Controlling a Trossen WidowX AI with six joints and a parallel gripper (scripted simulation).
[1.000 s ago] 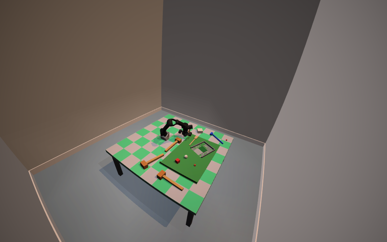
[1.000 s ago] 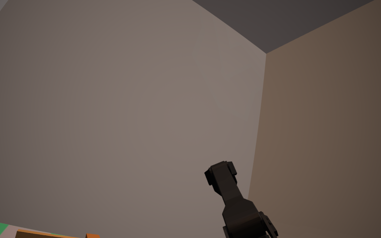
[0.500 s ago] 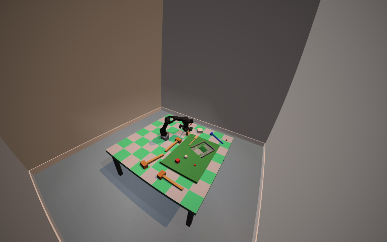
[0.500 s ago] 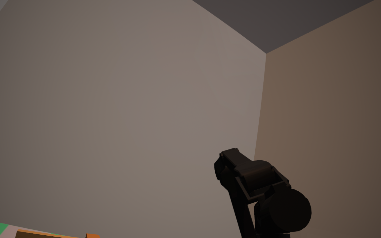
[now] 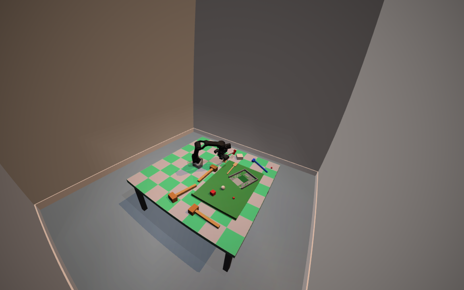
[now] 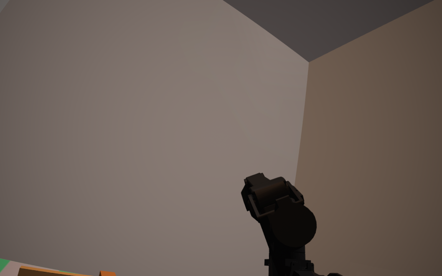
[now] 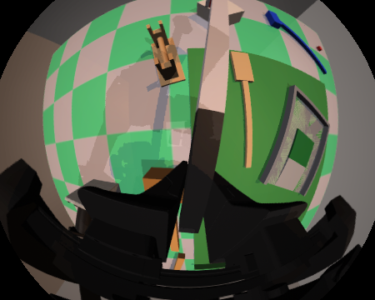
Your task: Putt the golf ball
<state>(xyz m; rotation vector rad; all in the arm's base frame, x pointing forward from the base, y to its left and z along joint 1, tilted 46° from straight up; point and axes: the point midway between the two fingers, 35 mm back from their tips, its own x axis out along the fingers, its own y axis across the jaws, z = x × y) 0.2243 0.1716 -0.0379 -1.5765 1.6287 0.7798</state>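
Now: gripper tip 10 mm short of the red putter, 120 mm to the right of it and 20 mm below it. From my gripper tip the other things lie so: dark green mat (250 mm ahead, 130 mm to the right, 130 mm below); white golf ball (230 mm ahead, 260 mm to the right, 110 mm below); red cube (190 mm ahead, 370 mm to the right, 110 mm below).
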